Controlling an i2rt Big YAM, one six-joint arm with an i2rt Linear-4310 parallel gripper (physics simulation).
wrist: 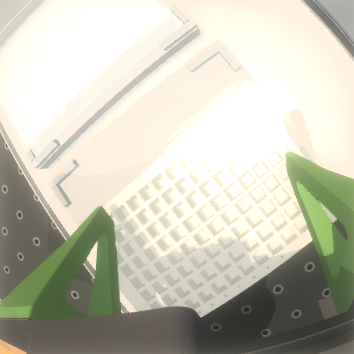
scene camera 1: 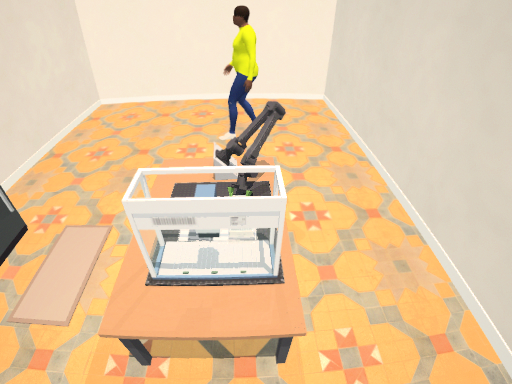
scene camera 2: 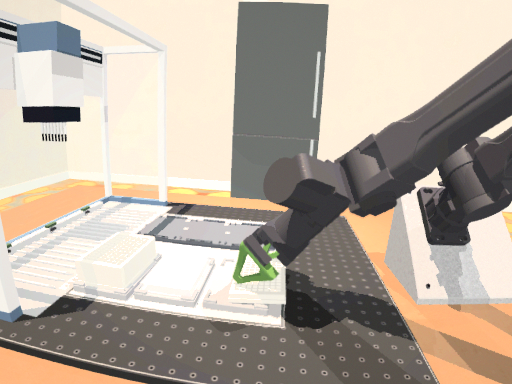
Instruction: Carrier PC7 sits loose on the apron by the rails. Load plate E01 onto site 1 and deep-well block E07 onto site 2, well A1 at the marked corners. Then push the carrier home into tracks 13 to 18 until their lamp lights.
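Places are measured from the arm's base along level axes (x ahead, y left, z up), in metres.
Pixels of known places: gripper, fingertip midpoint: (wrist: 193, 188) (scene camera 2: 249, 268); arm's base, origin of the base link: (scene camera 1: 221, 158) (scene camera 2: 440, 217).
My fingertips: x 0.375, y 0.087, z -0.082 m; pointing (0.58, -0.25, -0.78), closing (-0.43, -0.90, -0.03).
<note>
Ahead of a thing's pixels: the offset from my fingertips to its top centre.
The white carrier (scene camera 2: 270, 318) (wrist: 125, 140) lies on the dark perforated apron, its far end near the tracks (scene camera 2: 85, 230). A tall white deep-well block @[dx +0.230, dy +0.004, dz +0.020 m] (scene camera 2: 117, 260) stands on its track-side end. A low white item @[dx +0.123, dy +0.003, dz -0.007 m] (scene camera 2: 175, 275) lies on the middle site. A shallow white well plate @[dx -0.018, dy +0.010, dz +0.000 m] (scene camera 2: 272, 290) (wrist: 215, 215) lies at the arm-side end, offset from the two corner brackets seen beyond it in the wrist view. My gripper (scene camera 1: 240, 192) (scene camera 2: 256, 278) (wrist: 193, 188) is open over this plate, the green fingers at its two sides. Labels and well A1 cannot be read.
A grey flat carrier @[dx +0.110, dy -0.205, dz -0.003 m] (scene camera 2: 200, 231) lies behind the white one. The white frame (scene camera 1: 205, 205) (scene camera 2: 162, 125) encloses the tracks, with a pipetting head @[dx +0.451, dy -0.141, dz +0.368 m] (scene camera 2: 50, 75) hanging inside. The arm's pale wedge base (scene camera 2: 410, 260) stands at the right. A person (scene camera 1: 244, 55) walks behind the table.
</note>
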